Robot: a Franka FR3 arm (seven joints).
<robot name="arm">
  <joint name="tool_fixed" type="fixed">
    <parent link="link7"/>
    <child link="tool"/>
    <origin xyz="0 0 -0.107" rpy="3.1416 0 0"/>
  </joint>
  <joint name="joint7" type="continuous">
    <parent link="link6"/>
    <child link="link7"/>
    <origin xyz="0.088 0 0" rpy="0 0 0"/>
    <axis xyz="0 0 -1"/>
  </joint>
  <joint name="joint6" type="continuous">
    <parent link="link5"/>
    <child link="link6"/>
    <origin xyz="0 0 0" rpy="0 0 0"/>
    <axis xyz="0 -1 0"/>
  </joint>
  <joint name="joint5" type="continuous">
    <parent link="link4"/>
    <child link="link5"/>
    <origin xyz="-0.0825 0 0.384" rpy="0 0 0"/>
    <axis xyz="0 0 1"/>
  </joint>
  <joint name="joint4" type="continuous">
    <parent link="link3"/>
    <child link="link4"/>
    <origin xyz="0.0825 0 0" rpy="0 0 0"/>
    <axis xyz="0 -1 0"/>
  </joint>
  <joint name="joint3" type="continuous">
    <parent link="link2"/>
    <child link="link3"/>
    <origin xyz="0 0 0.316" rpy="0 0 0"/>
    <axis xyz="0 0 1"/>
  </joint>
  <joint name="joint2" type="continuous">
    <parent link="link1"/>
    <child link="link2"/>
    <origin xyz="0 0 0" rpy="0 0 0"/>
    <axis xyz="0 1 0"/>
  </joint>
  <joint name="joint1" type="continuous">
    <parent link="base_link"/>
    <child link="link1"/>
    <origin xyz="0 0 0.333" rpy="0 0 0"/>
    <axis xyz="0 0 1"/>
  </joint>
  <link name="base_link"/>
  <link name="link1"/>
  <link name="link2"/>
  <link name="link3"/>
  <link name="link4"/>
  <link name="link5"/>
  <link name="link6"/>
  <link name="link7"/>
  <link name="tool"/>
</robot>
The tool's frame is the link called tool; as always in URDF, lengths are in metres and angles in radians. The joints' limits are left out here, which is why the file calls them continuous.
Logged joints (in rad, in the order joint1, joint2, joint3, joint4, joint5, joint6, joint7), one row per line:
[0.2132, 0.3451, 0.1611, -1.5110, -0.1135, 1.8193, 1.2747]
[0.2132, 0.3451, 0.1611, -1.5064, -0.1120, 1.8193, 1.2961]
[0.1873, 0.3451, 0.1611, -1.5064, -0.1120, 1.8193, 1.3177]
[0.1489, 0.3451, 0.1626, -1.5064, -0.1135, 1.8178, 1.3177]
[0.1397, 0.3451, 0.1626, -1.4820, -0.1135, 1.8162, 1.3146]
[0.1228, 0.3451, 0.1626, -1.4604, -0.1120, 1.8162, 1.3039]
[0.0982, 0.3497, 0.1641, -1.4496, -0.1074, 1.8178, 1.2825]
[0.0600, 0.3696, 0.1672, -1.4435, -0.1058, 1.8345, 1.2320]
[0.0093, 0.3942, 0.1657, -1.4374, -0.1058, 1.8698, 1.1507]
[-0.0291, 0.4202, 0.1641, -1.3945, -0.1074, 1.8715, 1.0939]
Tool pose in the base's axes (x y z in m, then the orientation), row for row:
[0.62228, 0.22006, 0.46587, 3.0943, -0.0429, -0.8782]
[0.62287, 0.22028, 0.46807, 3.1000, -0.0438, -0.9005]
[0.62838, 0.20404, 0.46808, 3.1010, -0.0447, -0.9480]
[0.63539, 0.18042, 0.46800, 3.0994, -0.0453, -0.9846]
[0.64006, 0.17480, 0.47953, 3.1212, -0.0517, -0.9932]
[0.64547, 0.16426, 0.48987, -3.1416, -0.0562, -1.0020]
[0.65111, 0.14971, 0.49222, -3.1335, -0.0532, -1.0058]
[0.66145, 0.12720, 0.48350, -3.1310, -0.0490, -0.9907]
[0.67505, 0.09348, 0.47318, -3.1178, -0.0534, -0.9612]
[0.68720, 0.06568, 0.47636, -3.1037, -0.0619, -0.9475]
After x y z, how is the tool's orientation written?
As angles about the fixed x, y, z axes (roll, pitch, yaw), in radians.
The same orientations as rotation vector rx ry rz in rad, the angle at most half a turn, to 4 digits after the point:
[2.7875, -1.3110, 0.0288]
[2.7769, -1.3438, 0.0329]
[2.7442, -1.4093, 0.0328]
[2.7161, -1.4584, 0.0308]
[2.7239, -1.4770, 0.0554]
[2.7310, -1.4955, 0.0768]
[2.7357, -1.5044, 0.0789]
[2.7511, -1.4859, 0.0753]
[2.7818, -1.4492, 0.0915]
[-2.7897, 1.4282, -0.1134]

